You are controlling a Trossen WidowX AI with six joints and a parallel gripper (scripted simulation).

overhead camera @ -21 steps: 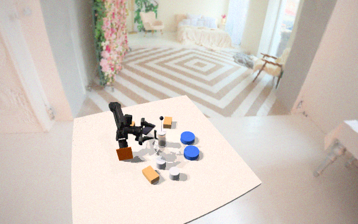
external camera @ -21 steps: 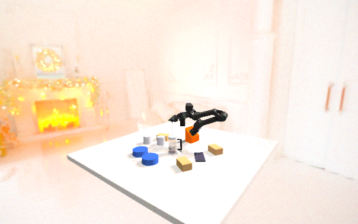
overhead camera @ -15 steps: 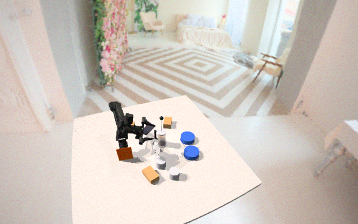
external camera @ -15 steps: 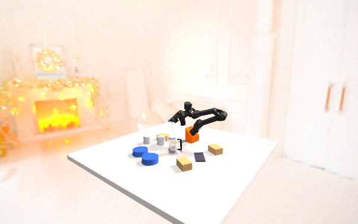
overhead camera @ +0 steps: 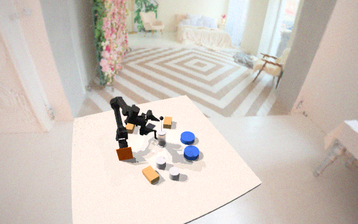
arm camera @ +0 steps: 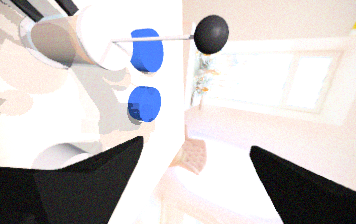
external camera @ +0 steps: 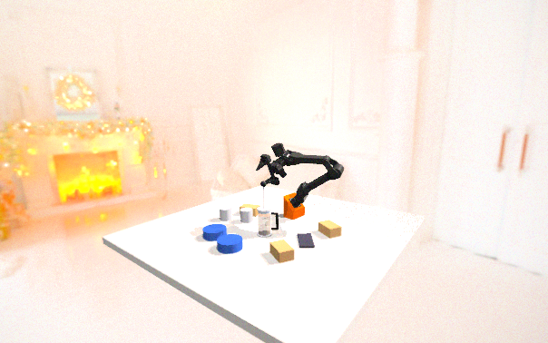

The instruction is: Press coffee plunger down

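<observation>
Right now the coffee press is 40 mm ahead of my gripper tip, 100 mm to the left of it and 150 mm below it.
</observation>
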